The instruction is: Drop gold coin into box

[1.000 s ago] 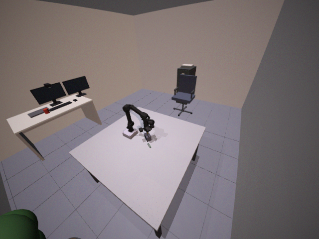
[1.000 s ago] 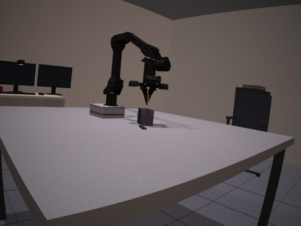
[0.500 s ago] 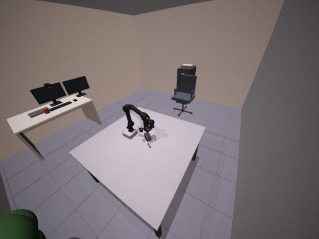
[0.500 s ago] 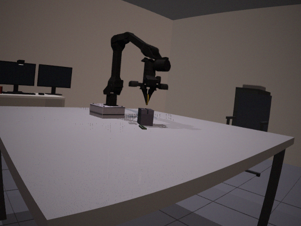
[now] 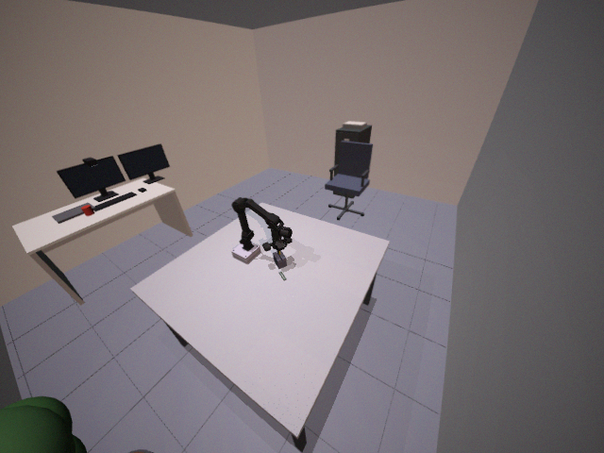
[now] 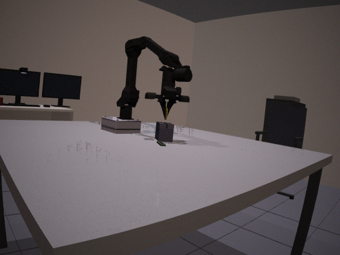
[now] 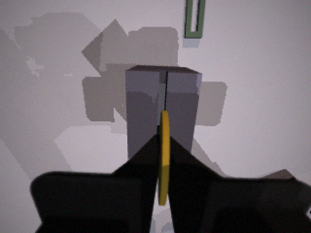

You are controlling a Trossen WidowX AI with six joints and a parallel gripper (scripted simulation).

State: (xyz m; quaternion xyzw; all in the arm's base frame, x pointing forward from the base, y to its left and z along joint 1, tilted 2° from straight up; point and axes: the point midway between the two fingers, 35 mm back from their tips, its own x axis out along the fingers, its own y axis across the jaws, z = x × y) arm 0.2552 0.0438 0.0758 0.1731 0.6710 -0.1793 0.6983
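Now: the gold coin 20 mm above my gripper tip.
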